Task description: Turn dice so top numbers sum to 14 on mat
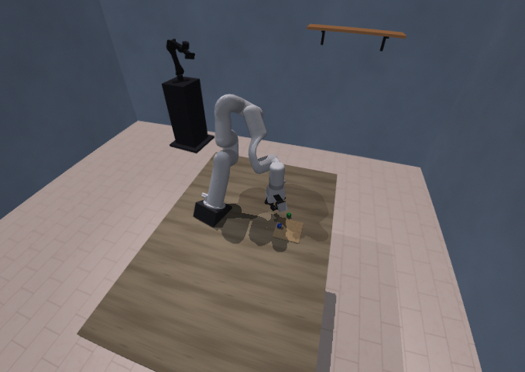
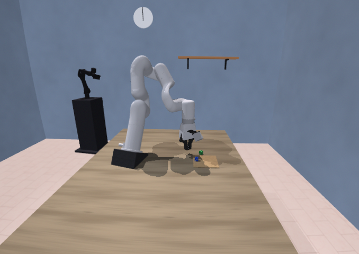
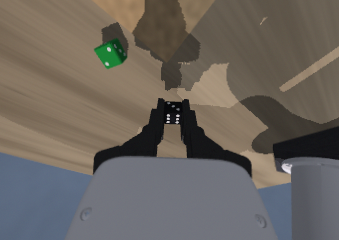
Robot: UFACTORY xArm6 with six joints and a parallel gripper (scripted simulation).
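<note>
The tan mat lies 110 mm ahead of my hand, 90 mm to the right of it and 50 mm below it. From my hand the other things lie so: black die: 10 mm below; blue die: 60 mm ahead, 90 mm to the right, 40 mm below; green die: 80 mm ahead, 10 mm to the left, 40 mm below.
</note>
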